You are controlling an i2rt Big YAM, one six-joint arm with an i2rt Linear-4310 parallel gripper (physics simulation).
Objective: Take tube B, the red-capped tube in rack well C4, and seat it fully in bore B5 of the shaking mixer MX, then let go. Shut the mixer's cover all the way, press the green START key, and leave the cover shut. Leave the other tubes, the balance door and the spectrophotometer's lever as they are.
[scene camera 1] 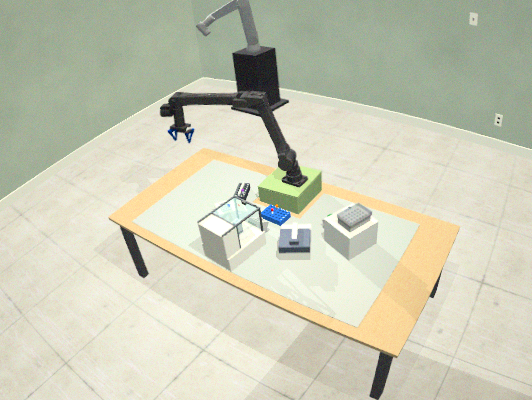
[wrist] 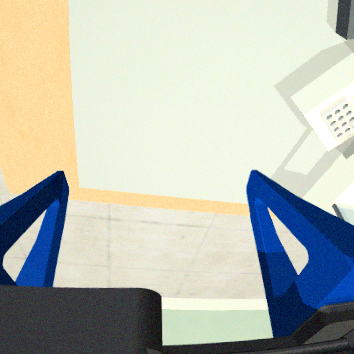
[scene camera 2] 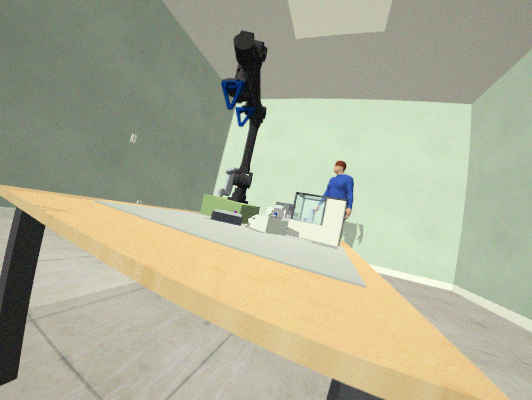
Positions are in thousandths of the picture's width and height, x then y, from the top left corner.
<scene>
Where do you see a white mixer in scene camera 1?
At 657,606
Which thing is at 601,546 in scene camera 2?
A glass-walled white box.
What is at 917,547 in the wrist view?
A glass-walled white box.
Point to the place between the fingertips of my gripper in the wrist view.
448,504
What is my gripper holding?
Nothing.
</scene>
